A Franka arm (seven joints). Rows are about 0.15 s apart.
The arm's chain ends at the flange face. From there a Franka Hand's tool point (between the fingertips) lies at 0.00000 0.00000 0.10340 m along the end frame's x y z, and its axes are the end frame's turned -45 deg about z.
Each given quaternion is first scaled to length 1.
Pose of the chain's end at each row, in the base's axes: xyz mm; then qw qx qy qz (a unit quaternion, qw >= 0):
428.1 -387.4 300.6 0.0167 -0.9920 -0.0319 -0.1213
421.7 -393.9 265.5 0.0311 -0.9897 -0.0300 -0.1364
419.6 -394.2 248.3 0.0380 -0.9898 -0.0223 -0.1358
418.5 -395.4 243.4 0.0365 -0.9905 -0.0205 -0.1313
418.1 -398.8 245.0 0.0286 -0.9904 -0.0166 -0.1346
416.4 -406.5 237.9 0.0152 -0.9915 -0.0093 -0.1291
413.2 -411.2 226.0 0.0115 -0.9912 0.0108 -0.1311
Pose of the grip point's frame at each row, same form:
452.9 -383.2 200.3 0.0310 0.9042 0.4091 0.1185
449.4 -386.7 166.1 0.0235 0.9029 0.4065 0.1379
447.2 -385.8 149.0 0.0169 0.9059 0.3994 0.1400
445.2 -387.4 143.8 0.0165 0.9072 0.3980 0.1353
445.6 -392.5 145.5 0.0251 0.9086 0.3943 0.1353
442.8 -403.1 138.0 0.0354 0.9124 0.3880 0.1251
440.1 -409.1 126.2 0.0395 0.9199 0.3694 0.1255

